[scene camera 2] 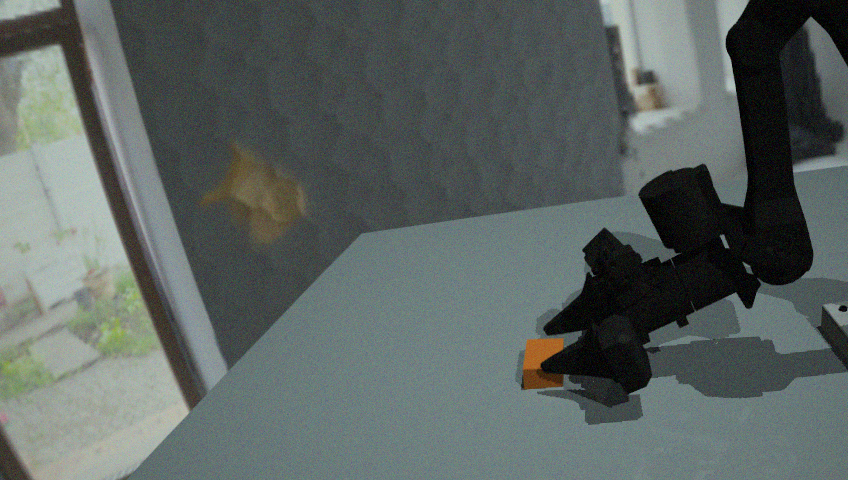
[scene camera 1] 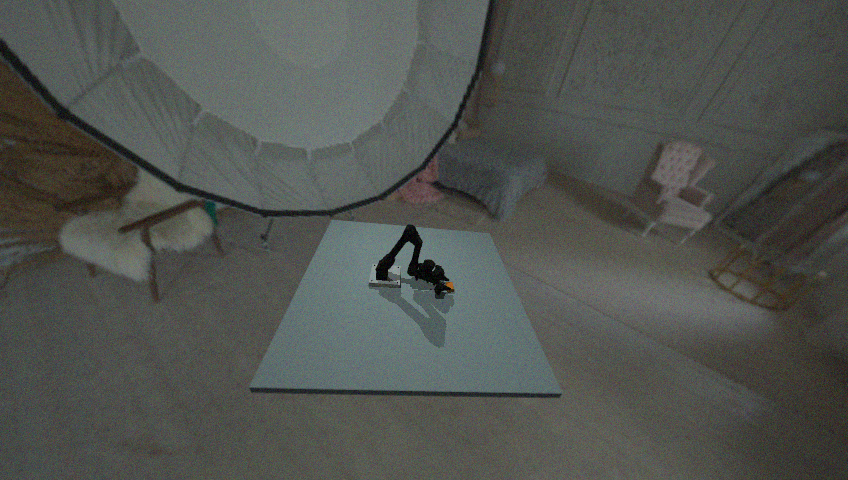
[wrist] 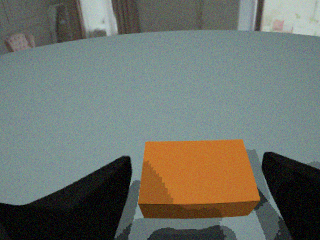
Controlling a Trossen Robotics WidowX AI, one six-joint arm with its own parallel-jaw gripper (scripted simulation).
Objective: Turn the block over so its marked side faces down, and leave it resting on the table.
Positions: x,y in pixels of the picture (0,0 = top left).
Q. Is my gripper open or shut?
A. Open.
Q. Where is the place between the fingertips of my gripper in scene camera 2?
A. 543,349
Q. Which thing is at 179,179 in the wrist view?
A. An orange block.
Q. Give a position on an orange block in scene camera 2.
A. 537,350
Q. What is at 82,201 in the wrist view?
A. My gripper.
